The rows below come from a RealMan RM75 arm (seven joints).
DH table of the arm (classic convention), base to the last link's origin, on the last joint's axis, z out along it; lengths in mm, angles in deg. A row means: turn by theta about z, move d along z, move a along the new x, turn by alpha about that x. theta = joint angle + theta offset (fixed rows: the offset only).
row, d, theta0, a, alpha
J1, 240.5, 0, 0, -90
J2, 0, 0, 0, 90
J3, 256, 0, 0, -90
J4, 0, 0, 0, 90
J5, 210, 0, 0, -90
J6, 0, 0, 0, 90
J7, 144, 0, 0, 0
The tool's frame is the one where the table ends.
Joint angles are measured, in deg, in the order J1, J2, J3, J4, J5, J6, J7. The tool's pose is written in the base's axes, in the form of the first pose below.
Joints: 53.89 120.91 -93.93 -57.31 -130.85 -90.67 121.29
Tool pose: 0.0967, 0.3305, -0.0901, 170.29, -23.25, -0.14
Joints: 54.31 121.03 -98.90 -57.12 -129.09 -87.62 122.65
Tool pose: 0.0934, 0.3241, -0.1032, 169.84, -23.87, 1.77
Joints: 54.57 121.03 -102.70 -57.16 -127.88 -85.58 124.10
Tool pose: 0.0921, 0.3186, -0.1122, 169.54, -24.59, 2.86
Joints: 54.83 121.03 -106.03 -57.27 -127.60 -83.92 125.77
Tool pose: 0.0926, 0.3143, -0.1192, 169.68, -25.91, 3.68
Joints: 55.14 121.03 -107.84 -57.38 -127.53 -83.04 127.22
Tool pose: 0.0920, 0.3122, -0.1229, 170.03, -26.74, 3.78
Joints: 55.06 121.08 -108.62 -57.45 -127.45 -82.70 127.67
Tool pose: 0.0927, 0.3106, -0.1247, 170.00, -27.01, 3.83
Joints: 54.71 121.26 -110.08 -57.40 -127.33 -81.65 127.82
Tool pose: 0.0950, 0.3074, -0.1291, 169.86, -27.19, 4.34
